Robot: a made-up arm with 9 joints. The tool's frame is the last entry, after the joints.
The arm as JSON. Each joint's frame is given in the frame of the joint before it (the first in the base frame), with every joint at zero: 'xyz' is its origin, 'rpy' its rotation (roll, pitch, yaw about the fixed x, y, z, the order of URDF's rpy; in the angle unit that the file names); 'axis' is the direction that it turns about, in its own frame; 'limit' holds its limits. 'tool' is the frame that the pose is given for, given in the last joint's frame.
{
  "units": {
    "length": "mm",
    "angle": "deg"
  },
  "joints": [
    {
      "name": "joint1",
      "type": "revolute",
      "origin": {
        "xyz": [
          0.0,
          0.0,
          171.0
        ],
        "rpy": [
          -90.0,
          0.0,
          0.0
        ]
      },
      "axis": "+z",
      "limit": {
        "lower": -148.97,
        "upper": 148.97
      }
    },
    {
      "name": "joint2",
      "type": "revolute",
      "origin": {
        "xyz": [
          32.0,
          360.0,
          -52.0
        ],
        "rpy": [
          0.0,
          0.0,
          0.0
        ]
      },
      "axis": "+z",
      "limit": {
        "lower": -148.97,
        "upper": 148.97
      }
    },
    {
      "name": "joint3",
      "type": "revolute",
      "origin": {
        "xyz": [
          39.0,
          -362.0,
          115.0
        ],
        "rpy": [
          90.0,
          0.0,
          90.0
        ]
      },
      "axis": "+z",
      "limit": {
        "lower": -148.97,
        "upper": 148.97
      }
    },
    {
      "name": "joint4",
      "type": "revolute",
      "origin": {
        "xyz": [
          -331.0,
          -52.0,
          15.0
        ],
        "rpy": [
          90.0,
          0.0,
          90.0
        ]
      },
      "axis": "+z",
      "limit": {
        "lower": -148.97,
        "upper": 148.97
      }
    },
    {
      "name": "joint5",
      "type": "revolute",
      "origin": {
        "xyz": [
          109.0,
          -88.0,
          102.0
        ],
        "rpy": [
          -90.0,
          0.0,
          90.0
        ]
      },
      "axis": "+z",
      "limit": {
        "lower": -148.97,
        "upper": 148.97
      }
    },
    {
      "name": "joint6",
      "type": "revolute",
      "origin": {
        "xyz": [
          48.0,
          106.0,
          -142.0
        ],
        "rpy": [
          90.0,
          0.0,
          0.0
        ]
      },
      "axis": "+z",
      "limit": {
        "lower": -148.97,
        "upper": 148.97
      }
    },
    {
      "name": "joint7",
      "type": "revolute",
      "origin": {
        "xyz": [
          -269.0,
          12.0,
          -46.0
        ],
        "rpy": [
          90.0,
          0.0,
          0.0
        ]
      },
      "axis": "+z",
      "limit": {
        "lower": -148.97,
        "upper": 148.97
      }
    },
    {
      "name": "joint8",
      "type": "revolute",
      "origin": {
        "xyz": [
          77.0,
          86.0,
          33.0
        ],
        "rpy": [
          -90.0,
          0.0,
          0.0
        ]
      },
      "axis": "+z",
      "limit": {
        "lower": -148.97,
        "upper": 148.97
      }
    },
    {
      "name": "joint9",
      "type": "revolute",
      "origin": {
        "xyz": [
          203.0,
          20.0,
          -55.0
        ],
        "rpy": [
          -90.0,
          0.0,
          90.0
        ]
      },
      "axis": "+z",
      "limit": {
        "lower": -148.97,
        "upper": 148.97
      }
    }
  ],
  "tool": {
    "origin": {
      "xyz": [
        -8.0,
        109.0,
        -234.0
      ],
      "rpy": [
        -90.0,
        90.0,
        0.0
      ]
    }
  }
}
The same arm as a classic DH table. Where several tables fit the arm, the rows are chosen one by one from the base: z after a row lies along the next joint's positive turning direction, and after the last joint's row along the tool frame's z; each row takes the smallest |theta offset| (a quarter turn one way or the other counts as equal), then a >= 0, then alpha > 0; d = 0 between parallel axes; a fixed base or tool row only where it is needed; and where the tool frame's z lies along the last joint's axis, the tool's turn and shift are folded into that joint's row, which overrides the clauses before.
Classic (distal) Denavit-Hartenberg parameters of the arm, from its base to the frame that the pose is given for. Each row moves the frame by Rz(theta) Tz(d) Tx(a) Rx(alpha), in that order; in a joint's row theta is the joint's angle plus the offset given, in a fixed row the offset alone. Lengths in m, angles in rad.
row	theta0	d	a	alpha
base (fixed)	0	0.171	0	-1.5708
joint1	1.4821	0	0.3614	0
joint2	0.0887	0.063	-0.362	1.5708
joint3	-1.5708	0.054	0.052	-1.5708
joint4	1.5708	-0.229	0.088	1.5708
joint5	0	-0.251	-0.048	-1.5708
joint6	0	-0.152	0.269	-1.5708
joint7	0	0.021	-0.077	1.5708
joint8	-1.5708	0.031	0.02	-1.5708
joint9	0	-0.437	-0.008	-1.5708
tool (fixed)	1.5708	0.109	0	0
Joint limits (rad, base to tool): -2.6..2.6 -2.6..2.6 -2.6..2.6 -2.6..2.6 -2.6..2.6 -2.6..2.6 -2.6..2.6 -2.6..2.6 -2.6..2.6

